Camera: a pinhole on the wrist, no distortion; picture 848 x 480 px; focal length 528.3 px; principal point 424.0 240.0 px. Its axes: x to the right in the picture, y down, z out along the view. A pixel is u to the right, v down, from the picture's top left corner.
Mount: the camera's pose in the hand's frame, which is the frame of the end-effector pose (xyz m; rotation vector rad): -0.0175 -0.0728 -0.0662 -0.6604 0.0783 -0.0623
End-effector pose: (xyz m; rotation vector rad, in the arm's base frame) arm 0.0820 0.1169 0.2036 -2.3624 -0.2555 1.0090
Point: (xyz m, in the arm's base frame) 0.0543 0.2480 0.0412
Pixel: 719 24
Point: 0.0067 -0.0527 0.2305
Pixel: outside the picture
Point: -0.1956 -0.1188 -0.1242
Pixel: 307 379
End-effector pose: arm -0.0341 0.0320 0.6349 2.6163 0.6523 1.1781
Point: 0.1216 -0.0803 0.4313
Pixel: 254 112
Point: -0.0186 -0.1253 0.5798
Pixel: 148 455
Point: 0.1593 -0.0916 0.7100
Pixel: 583 444
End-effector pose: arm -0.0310 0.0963 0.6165 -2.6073 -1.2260 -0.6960
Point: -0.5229 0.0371 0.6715
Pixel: behind the camera
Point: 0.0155 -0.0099 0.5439
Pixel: 185 435
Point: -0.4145 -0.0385 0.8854
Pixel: behind the camera
